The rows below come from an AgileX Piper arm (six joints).
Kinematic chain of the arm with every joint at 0, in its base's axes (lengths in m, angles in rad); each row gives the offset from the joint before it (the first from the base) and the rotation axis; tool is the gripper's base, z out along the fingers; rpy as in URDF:
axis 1: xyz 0 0 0.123 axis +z
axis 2: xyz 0 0 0 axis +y
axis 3: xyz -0.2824 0 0.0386 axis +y
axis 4: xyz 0.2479 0 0.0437 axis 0.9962 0 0.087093
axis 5: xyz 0 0 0 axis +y
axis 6: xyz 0.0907 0 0.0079 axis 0.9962 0 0.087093
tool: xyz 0 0 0 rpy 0 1.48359 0
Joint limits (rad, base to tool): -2.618..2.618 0..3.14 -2.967..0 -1.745..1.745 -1.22..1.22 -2.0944..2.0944
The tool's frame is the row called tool.
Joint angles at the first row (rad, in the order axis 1, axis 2, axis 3, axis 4, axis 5, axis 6):
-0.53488 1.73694 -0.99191 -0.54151 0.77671 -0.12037
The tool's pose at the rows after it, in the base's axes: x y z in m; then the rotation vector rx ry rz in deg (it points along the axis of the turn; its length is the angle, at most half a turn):
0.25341, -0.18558, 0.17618, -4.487, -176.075, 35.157
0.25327, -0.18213, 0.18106, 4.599, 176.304, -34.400
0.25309, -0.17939, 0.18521, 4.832, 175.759, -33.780
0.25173, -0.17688, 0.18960, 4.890, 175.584, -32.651
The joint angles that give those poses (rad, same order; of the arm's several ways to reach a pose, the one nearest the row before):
-0.53374 1.73333 -0.99192 -0.49819 0.78770 -0.15024
-0.52786 1.71577 -0.99194 -0.47548 0.79537 -0.16306
-0.52307 1.70095 -0.99191 -0.45899 0.80105 -0.17002
-0.52197 1.68447 -0.99190 -0.43420 0.81254 -0.18924

